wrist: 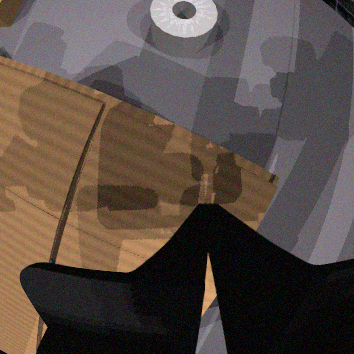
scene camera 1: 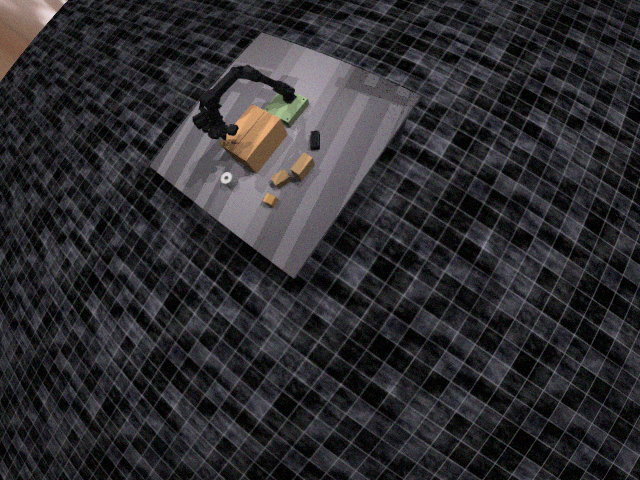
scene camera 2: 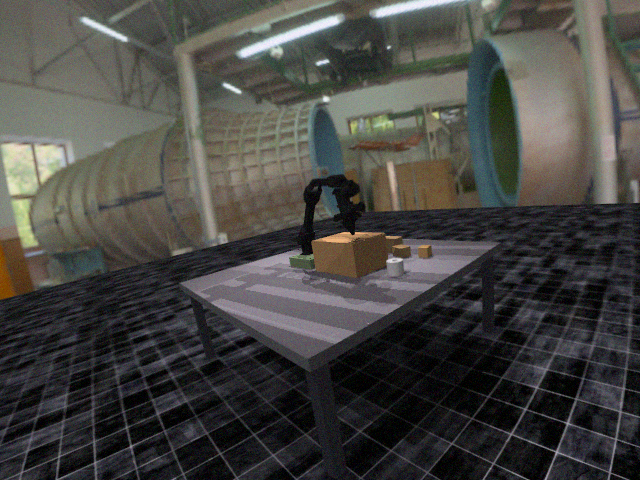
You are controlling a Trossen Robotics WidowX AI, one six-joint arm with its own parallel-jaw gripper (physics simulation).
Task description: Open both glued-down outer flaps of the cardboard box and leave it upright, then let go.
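Where they show: gripper, fingertip midpoint: (wrist: pixel 206 212) (scene camera 1: pixel 225 139) (scene camera 2: pixel 353 234); arm's base, link origin: (scene camera 1: pixel 289 98) (scene camera 2: pixel 307 253).
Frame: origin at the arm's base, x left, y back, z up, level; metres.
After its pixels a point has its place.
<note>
The cardboard box (scene camera 1: pixel 267 142) {y -0.331, x 0.123, z 0.056 m} (scene camera 2: pixel 334 257) {y -0.359, x -0.097, z 0.031 m} (wrist: pixel 30 150) {y -0.445, x 0.048, z 0.104 m} stands upright on the table. Its top looks closed in the scene views. In the wrist view a dark seam (wrist: pixel 77 180) {y -0.440, x 0.014, z 0.098 m} runs between the two outer flaps, and both look roughly flat. The left flap (wrist: pixel 40 117) {y -0.465, x 0.050, z 0.104 m} and the right flap (wrist: pixel 135 150) {y -0.470, x -0.011, z 0.104 m} show beside it; a tiny blue spot shows on the seam near the finger. My gripper (scene camera 1: pixel 235 129) (scene camera 2: pixel 353 233) {y -0.461, x -0.052, z 0.131 m} (wrist: pixel 206 212) {y -0.461, x -0.052, z 0.131 m} is shut and empty, with its tips at or just above the right flap, near the box's outer edge. Whether they touch is unclear. The fingers hide part of the top.
A white roll (scene camera 1: pixel 222 178) {y -0.636, x -0.002, z 0.008 m} (scene camera 2: pixel 395 268) {y -0.643, x -0.009, z -0.017 m} (wrist: pixel 162 17) {y -0.599, x 0.033, z 0.009 m} stands near the box on the grey table (scene camera 1: pixel 294 248) {y -0.708, x 0.580, z -0.051 m} (scene camera 2: pixel 258 322) {y -0.538, x -0.602, z -0.052 m}. Three tan blocks, the largest (scene camera 1: pixel 301 166) {y -0.339, x 0.365, z 0.028 m} among them, and a black block (scene camera 1: pixel 314 140) {y -0.155, x 0.304, z -0.019 m} lie beyond it. A green board (scene camera 1: pixel 293 112) {y -0.073, x 0.088, z 0.001 m} (scene camera 2: pixel 301 262) {y -0.070, x -0.097, z -0.021 m} is under the arm's base.
</note>
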